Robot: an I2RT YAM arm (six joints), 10 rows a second.
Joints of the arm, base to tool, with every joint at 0 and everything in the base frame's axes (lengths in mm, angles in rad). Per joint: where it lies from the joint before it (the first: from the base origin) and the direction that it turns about. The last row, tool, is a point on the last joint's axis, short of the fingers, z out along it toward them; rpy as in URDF.
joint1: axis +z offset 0 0 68
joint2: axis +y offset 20 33.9 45.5
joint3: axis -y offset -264 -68.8 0
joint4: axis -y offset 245 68.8 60
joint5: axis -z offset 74 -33.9 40.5
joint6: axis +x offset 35.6 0 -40.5
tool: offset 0 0 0 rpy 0 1.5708 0
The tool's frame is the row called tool.
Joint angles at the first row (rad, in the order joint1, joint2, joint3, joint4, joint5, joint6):
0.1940, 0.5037, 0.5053, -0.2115, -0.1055, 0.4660
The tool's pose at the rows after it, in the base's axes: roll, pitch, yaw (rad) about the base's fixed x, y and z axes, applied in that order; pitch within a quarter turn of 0, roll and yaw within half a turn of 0; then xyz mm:
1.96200 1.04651 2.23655 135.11 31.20 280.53
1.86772 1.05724 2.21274 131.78 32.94 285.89
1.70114 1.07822 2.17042 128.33 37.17 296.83
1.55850 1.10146 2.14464 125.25 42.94 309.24
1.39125 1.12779 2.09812 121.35 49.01 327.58
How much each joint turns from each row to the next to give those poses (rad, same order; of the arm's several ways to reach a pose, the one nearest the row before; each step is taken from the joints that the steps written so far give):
0.0008, -0.0125, 0.0004, 0.0034, -0.0202, 0.0004
0.0027, -0.0184, 0.0003, 0.0282, -0.0564, 0.0015
0.0122, -0.0110, 0.0076, 0.0641, -0.0923, 0.0038
0.0293, 0.0034, 0.0203, 0.0531, -0.0714, -0.0004
0.0351, 0.0145, 0.0423, 0.0499, -0.0687, -0.0007

